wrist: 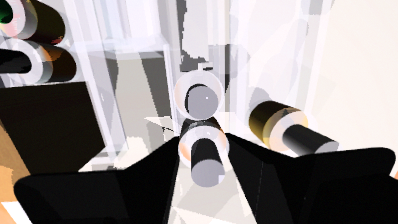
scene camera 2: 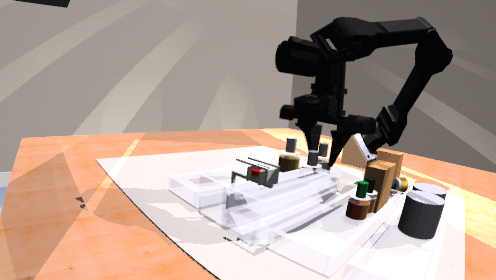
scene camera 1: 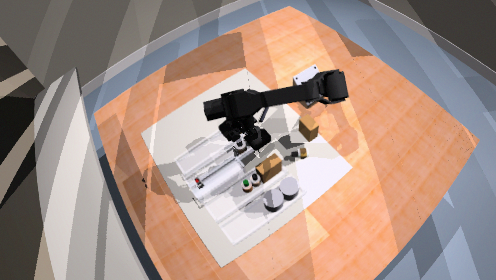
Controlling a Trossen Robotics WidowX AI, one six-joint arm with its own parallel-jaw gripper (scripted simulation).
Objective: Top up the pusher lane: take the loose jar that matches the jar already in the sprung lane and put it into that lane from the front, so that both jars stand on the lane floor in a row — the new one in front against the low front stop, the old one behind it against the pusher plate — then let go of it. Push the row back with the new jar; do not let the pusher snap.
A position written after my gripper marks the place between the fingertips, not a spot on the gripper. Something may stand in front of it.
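My gripper (scene camera 2: 321, 164), (scene camera 1: 249, 138), (wrist: 202, 139): seen.
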